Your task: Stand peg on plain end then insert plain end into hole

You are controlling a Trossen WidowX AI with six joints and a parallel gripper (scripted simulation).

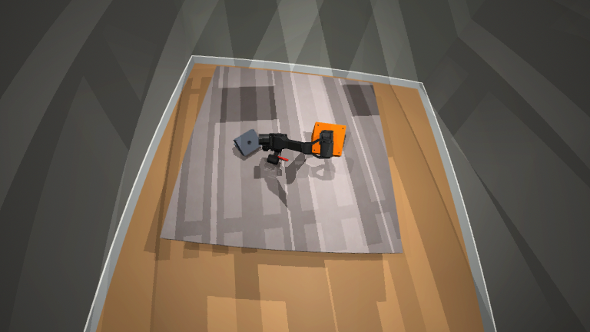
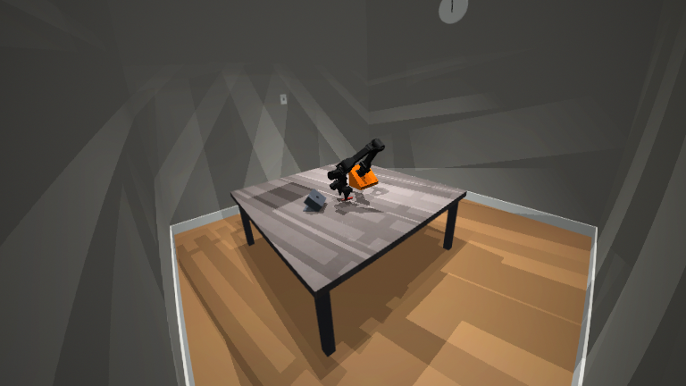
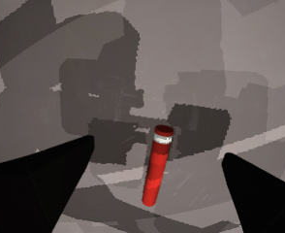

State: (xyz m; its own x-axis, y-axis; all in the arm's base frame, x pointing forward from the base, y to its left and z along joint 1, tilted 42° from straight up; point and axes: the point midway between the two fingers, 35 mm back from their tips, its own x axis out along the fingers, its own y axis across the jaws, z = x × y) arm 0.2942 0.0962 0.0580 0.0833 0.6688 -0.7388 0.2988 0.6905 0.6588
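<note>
My gripper tip is now 2 cm above the red peg and 1 cm past it. The rest, counted from my gripper tip: sloped grey-blue panel (18 cm ahead, 7 cm to the right, 2 cm above).
</note>
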